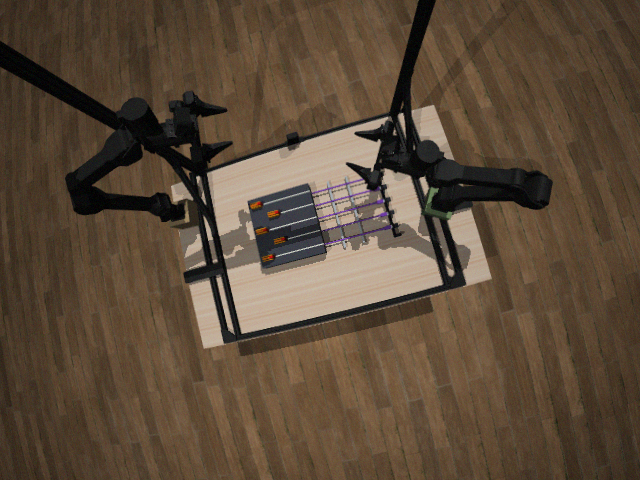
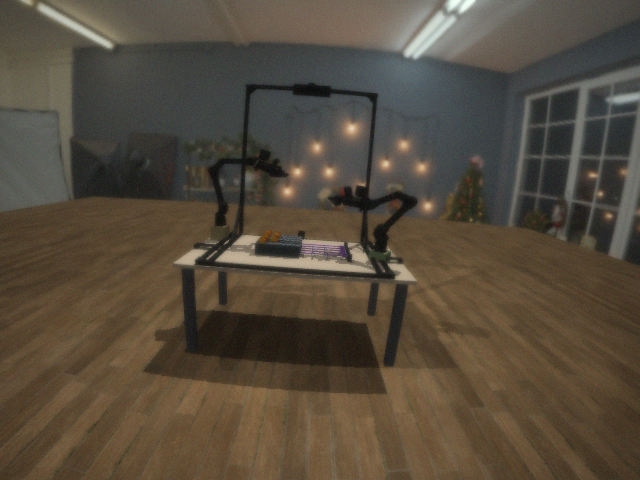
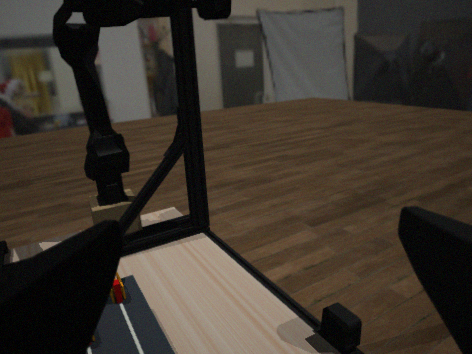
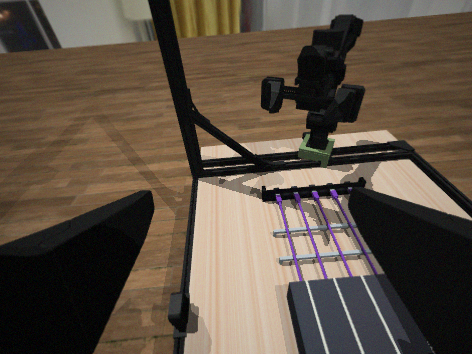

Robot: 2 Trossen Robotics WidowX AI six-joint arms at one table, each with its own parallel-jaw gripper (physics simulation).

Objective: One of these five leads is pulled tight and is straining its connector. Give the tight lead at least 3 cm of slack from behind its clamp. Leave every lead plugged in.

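Pixels of known places: left gripper, fingertip midpoint: (image 1: 350, 148) (image 2: 331, 197) (image 3: 259, 226) (image 4: 295, 114); right gripper, fingertip midpoint: (image 1: 229, 125) (image 2: 287, 175) (image 3: 185, 6) (image 4: 251, 198); left arm's base, link origin: (image 1: 441, 202) (image 2: 380, 251) (image 4: 317, 143); right arm's base, link origin: (image 1: 177, 212) (image 2: 220, 225) (image 3: 112, 198).
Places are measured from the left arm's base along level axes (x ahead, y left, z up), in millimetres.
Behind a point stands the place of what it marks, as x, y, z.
Five thin purple leads (image 1: 372, 230) @(217, 170, -30) (image 2: 323, 250) @(292, 155, -30) (image 4: 283, 215) @(324, -10, -30) run side by side between a dark block (image 1: 305, 241) @(449, 278, 9) (image 2: 277, 249) (image 3: 140, 315) @(626, 149, 9) (image 4: 330, 312) @(525, 138, 9) and a black connector strip (image 1: 391, 219) @(161, 109, -13) (image 4: 305, 194) @(213, 20, -43). Orange-red clamps (image 1: 261, 230) @(619, 284, 33) (image 3: 117, 291) @(654, 186, 28) sit on the block, at staggered places along white lines. Which lead is tight, I cannot tell. My left gripper (image 1: 352, 149) @(353, 0, 272) (image 2: 330, 199) @(353, 0, 272) (image 3: 259, 226) @(353, 0, 272) is open and empty, high above the table near the strip's far end. My right gripper (image 1: 228, 126) @(652, 55, 380) (image 2: 285, 174) @(652, 55, 380) (image 4: 251, 198) @(652, 55, 380) is open and empty, high beyond the table's far left edge.
Two grey bars (image 1: 337, 214) @(365, 141, -36) (image 4: 287, 260) @(436, 37, -40) cross the leads between block and strip. A black frame (image 1: 341, 314) @(243, 511, -43) (image 2: 310, 269) @(179, 477, -36) borders the wooden table, with uprights at both sides. A small black box (image 1: 293, 138) @(621, -112, -9) (image 3: 341, 327) @(613, -115, -12) stands on its far rail.
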